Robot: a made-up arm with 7 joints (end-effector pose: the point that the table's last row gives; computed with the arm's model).
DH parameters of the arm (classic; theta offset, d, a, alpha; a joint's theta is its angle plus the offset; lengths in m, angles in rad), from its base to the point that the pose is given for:
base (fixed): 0 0 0 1.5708
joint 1: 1.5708 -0.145 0 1.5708
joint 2: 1.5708 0 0 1.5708
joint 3: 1.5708 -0.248 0 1.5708
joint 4: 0 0 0 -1.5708
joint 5: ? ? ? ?
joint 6: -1.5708 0 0 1.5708
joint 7: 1.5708 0 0 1.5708
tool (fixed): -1.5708 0 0 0
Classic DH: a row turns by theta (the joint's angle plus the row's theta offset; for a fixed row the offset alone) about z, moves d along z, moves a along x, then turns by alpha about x.
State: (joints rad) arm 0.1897 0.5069 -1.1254 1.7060 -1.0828 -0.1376 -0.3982
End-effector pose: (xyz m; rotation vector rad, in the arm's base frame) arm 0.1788 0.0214 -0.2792 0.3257 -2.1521 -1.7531
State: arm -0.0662 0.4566 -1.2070 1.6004 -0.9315 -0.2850 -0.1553
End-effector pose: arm 0.0801 0.0091 -0.3396 -0.3436 -1.7133 -1.8417
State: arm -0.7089 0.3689 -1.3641 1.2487 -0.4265 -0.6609 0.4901
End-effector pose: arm -0.2261 0.0179 -0.3498 -1.7743 -0.6645 -1.3425
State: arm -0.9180 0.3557 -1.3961 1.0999 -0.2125 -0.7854 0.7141
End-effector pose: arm -0.3248 0.0399 -0.3045 -2.0859 -0.3794 -0.9862
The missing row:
joint 5: 0 -0.288 0 -1.5708
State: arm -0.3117 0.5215 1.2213 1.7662 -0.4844 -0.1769 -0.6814
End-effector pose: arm 0.0816 0.4708 -0.0623 2.3220 -1.4568 0.2612
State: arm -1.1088 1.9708 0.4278 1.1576 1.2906 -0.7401 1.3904
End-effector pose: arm 0.3240 0.4373 -0.1068 -0.6813 -0.8038 -1.5880
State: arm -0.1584 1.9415 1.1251 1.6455 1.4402 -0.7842 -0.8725
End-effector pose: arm 0.1733 0.2622 0.3000 0.1767 2.9255 -0.5481
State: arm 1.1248 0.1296 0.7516 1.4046 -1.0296 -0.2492 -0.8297
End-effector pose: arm 0.3314 0.3755 0.0716 1.9121 -1.9878 1.2528
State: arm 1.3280 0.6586 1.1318 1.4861 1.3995 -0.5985 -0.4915
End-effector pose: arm 0.0841 0.5171 0.1048 0.7374 1.3628 -1.3672
